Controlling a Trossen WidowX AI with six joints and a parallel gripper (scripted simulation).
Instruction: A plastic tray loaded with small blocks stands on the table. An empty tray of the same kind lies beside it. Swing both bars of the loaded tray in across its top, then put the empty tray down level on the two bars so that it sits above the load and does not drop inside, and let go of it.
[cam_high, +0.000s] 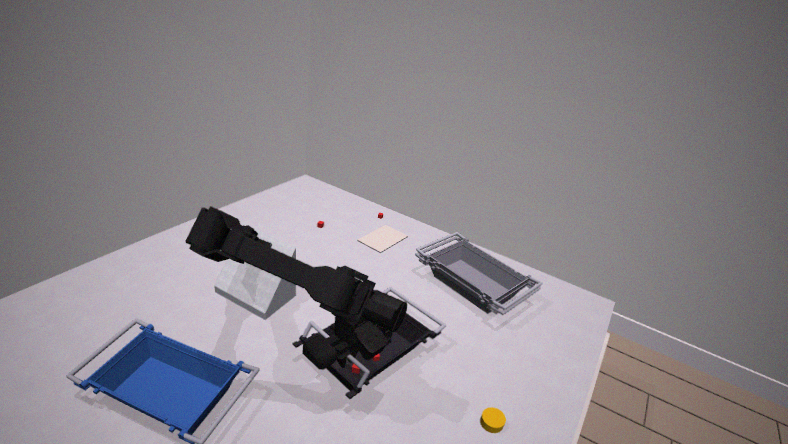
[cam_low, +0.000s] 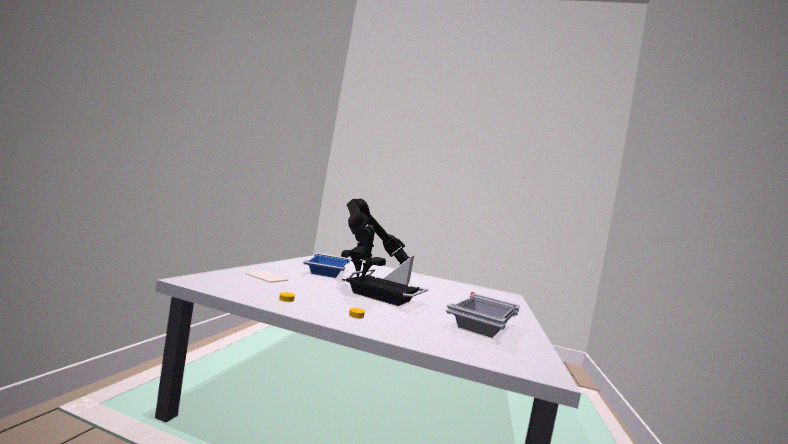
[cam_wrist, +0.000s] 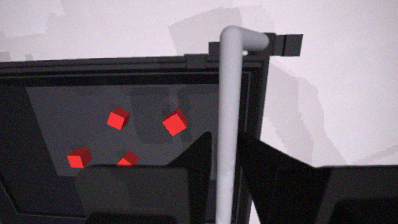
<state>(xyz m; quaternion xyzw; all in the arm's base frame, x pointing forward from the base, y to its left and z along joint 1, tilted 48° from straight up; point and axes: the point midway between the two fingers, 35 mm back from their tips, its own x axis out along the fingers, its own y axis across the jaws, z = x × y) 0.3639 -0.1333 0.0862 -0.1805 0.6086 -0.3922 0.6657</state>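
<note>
The blue tray is 290 mm behind my gripper tip, 220 mm to the right of it and 20 mm below it. From my gripper tip the other things lie so: small red block (420 mm behind, 530 mm to the left, 50 mm below).
</note>
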